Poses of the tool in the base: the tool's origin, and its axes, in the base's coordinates. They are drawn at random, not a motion.
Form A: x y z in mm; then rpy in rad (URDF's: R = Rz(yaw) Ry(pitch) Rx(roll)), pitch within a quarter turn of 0, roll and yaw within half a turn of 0.
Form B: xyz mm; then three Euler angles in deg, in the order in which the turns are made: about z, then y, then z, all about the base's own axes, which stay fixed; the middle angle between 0 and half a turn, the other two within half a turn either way. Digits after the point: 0 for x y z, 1 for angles.
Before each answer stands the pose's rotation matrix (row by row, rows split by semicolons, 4 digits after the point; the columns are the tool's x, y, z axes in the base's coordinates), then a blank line. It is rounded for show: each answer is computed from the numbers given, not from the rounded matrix.
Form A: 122, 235, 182, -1.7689, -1.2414, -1.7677
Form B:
-0.0633 -0.3745 0.9251; -0.3172 -0.8713 -0.3744; 0.9462 -0.3171 -0.0637

122, 235, 182, -161.5, 93.7, -22.0
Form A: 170, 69, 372, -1.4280, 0.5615, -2.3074
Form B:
-0.5686 0.4595 0.6823; -0.6270 0.2948 -0.7211; -0.5325 -0.8378 0.1205

170, 69, 372, -57.6, 83.1, -46.6
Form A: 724, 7, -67, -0.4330, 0.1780, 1.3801
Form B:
0.1865 -0.9053 -0.3815; 0.9664 0.0991 0.2373; -0.1771 -0.4130 0.8934

724, 7, -67, -66.8, 26.7, 148.1
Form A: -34, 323, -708, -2.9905, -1.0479, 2.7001
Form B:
-0.4515 0.3045 -0.8387; 0.2134 0.9495 0.2299; 0.8664 -0.0752 -0.4937

-34, 323, -708, -175.0, 119.6, 164.7
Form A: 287, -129, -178, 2.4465, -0.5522, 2.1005
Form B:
-0.4302 0.8325 0.3491; 0.7347 0.0981 0.6713; 0.5246 0.5453 -0.6538

287, -129, -178, 133.9, 130.8, 62.5
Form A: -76, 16, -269, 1.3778, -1.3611, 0.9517
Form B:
0.1208 -0.7133 0.6904; 0.1695 -0.6705 -0.7223; 0.9781 0.2043 0.0399

-76, 16, -269, 168.2, 87.7, -46.3
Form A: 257, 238, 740, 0.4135, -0.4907, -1.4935
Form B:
0.0681 0.8984 -0.4339; -0.8794 0.2595 0.3992; 0.4712 0.3544 0.8077

257, 238, 740, 143.1, 36.1, 137.4
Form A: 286, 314, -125, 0.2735, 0.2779, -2.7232
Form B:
-0.8787 0.3235 -0.3511; -0.3907 -0.9099 0.1395; -0.2743 0.2597 0.9259

286, 314, -125, 43.4, 22.2, 158.3
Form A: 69, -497, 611, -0.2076, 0.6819, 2.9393
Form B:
-0.7605 -0.0693 -0.6456; 0.1560 -0.9847 -0.0780; -0.6303 -0.1600 0.7597

69, -497, 611, -14.2, 40.6, -173.1
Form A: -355, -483, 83, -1.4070, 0.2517, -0.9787
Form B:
0.5405 -0.0018 0.8413; -0.8036 0.2949 0.5169; -0.2491 -0.9555 0.1579

-355, -483, 83, -75.4, 80.9, 31.6
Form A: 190, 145, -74, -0.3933, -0.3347, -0.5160
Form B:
0.8215 0.5652 -0.0748; -0.4660 0.7413 0.4830; 0.3285 -0.3620 0.8724

190, 145, -74, -132.2, 29.3, 98.8
